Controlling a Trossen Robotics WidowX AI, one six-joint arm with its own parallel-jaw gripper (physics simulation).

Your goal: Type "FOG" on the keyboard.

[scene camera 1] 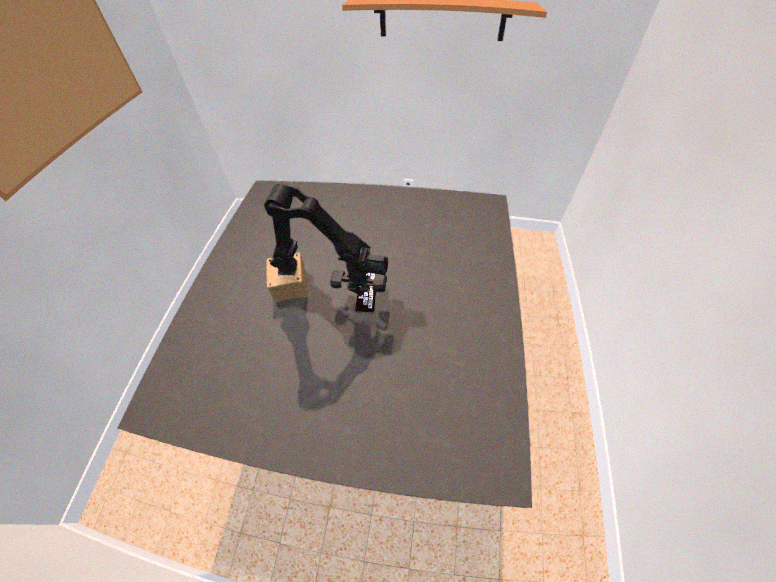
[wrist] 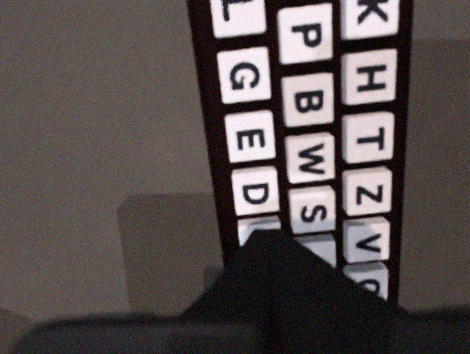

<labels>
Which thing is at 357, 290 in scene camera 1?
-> My gripper.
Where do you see a V key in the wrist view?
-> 367, 239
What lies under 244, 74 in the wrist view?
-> A G key.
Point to a D key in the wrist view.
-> At 255, 189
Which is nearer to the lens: the O key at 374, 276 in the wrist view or the E key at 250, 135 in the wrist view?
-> The E key.
</labels>
